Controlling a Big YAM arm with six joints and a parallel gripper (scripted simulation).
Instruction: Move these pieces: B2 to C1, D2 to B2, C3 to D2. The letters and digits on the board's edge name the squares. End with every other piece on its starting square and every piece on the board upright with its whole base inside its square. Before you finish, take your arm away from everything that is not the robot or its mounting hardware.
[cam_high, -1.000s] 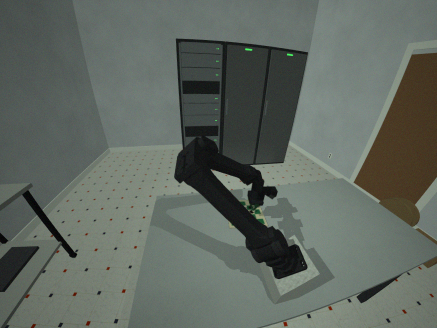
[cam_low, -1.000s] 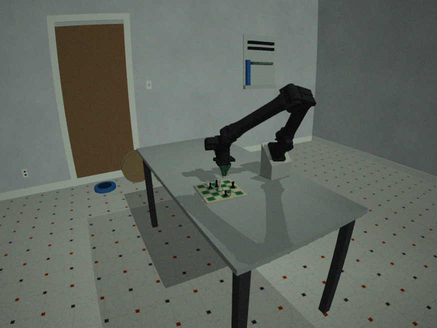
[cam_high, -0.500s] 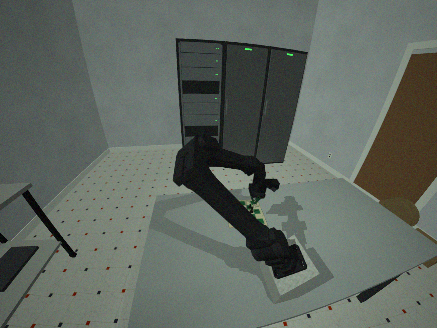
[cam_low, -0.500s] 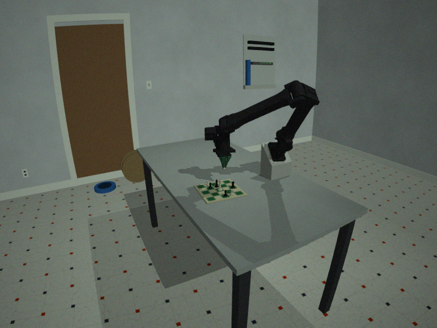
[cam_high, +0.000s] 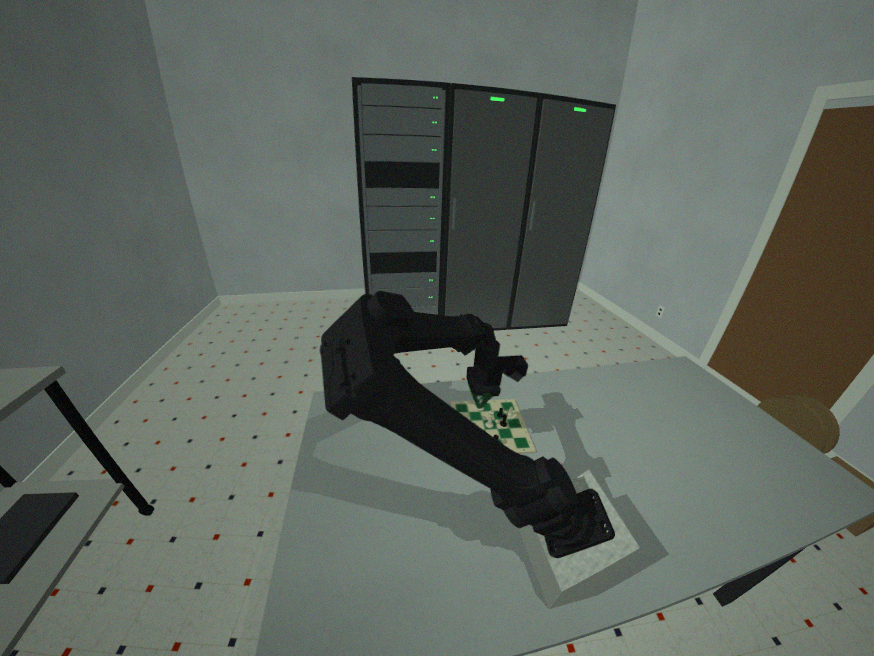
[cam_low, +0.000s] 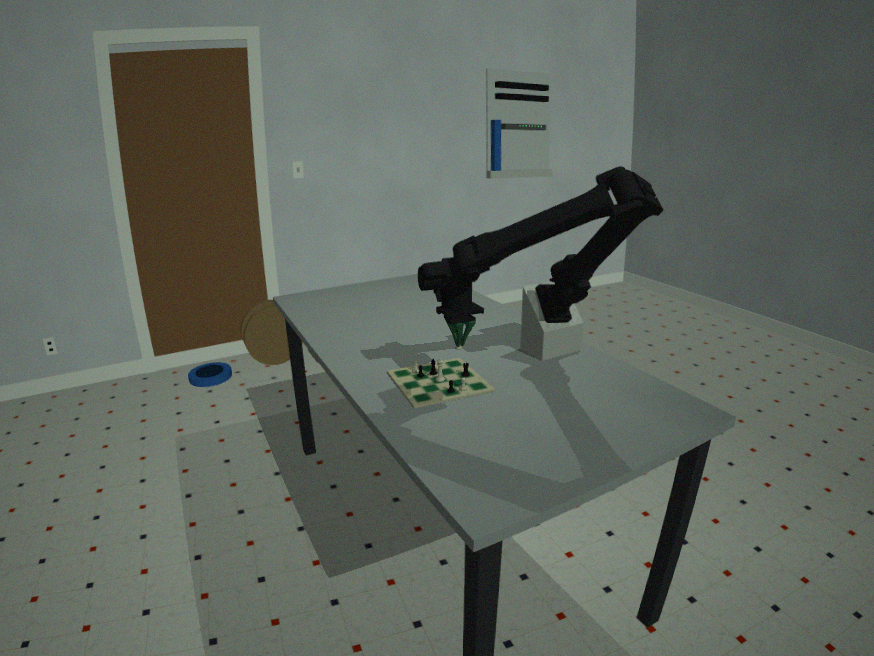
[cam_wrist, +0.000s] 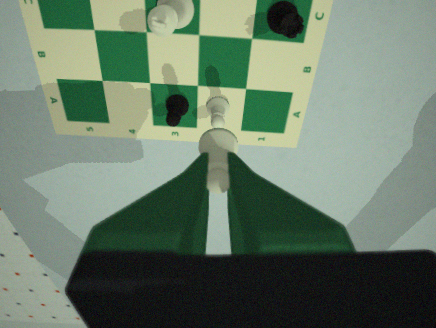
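Now: the tall white piece 30 mm ahead of my hand, 50 mm to the right of it and 90 mm below it. Round my hand: chessboard 40 mm ahead, 50 mm to the right, 120 mm below.
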